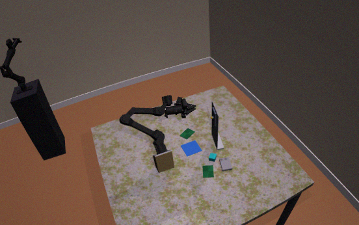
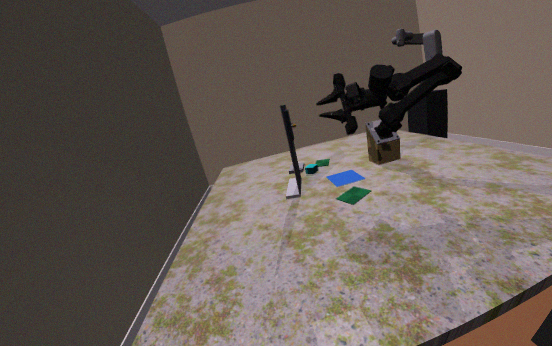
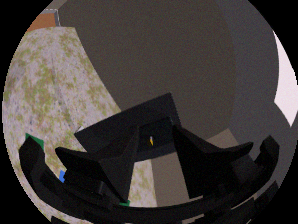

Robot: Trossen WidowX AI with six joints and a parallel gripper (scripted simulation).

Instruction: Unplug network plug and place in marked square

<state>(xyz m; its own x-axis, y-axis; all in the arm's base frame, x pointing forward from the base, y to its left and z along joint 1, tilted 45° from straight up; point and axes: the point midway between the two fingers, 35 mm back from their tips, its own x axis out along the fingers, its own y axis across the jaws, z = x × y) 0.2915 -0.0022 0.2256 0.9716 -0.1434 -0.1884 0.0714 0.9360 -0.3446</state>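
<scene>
The network plug lies 80 mm ahead of my gripper tip, 110 mm to the right of it and 40 mm below it. Round my gripper tip: upright dark panel (100 mm ahead, 110 mm to the right, 140 mm below); then green patch (60 mm behind, 60 mm to the left, 290 mm below); then blue marked square (90 mm behind, 90 mm to the right, 290 mm below).
</scene>
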